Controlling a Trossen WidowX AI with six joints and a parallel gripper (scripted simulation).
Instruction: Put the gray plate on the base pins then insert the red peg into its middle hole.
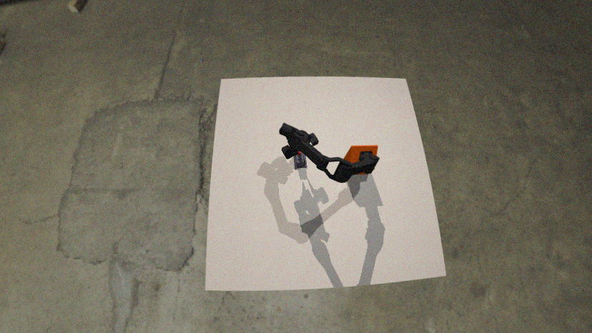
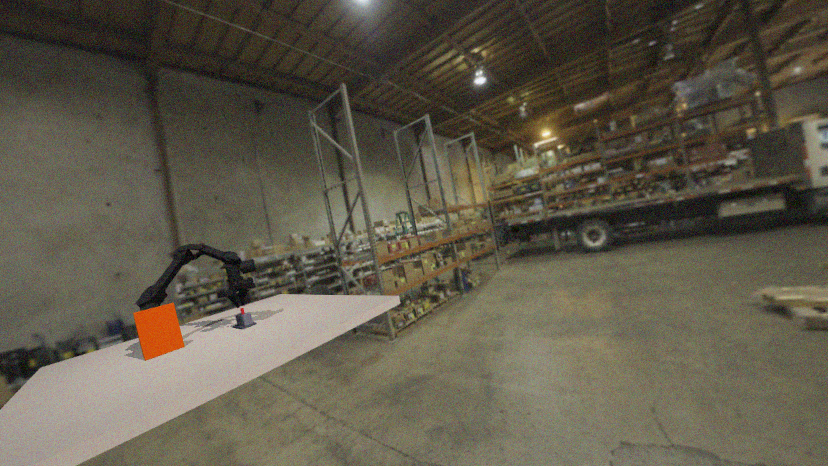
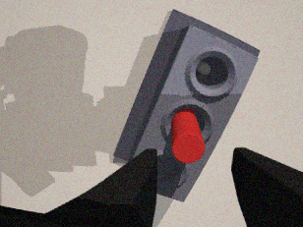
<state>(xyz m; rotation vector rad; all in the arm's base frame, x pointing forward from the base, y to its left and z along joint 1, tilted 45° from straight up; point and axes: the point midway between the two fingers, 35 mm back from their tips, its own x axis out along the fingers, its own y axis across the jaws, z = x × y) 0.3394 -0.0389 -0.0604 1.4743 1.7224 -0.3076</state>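
Now: gripper tip 50 mm above the red peg. The rest, counted from my gripper tip: gray plate: 50 mm below.
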